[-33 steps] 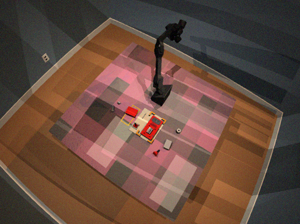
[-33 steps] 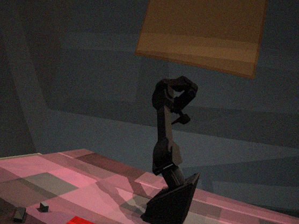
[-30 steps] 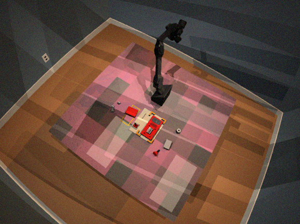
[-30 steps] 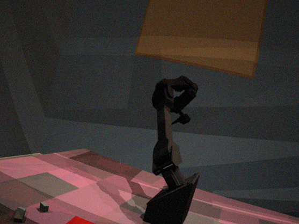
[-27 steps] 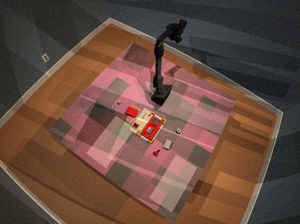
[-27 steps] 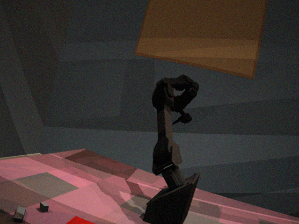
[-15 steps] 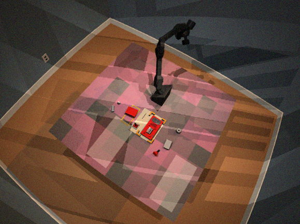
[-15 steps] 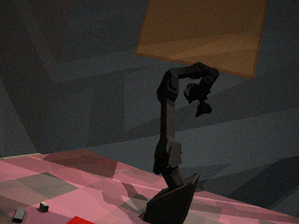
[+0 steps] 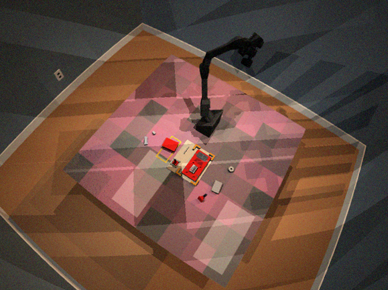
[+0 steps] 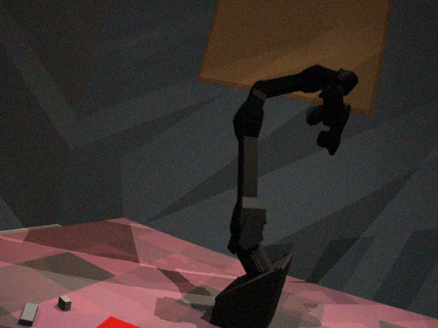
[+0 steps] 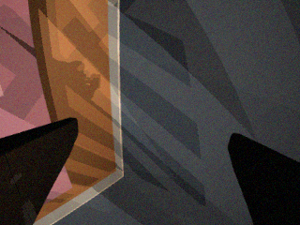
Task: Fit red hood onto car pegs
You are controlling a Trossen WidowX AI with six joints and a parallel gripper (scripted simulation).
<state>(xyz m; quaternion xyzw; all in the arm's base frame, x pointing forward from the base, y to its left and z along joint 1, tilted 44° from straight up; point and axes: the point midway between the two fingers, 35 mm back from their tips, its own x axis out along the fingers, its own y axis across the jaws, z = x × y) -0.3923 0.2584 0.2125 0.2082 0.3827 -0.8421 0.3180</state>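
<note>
My gripper tip is now 68 cm short of the red hood, 44 cm above it and 18 cm to the left of it. Round my gripper tip: pale jig plate: 70 cm ahead, 44 cm below, 2 cm to the left.
</note>
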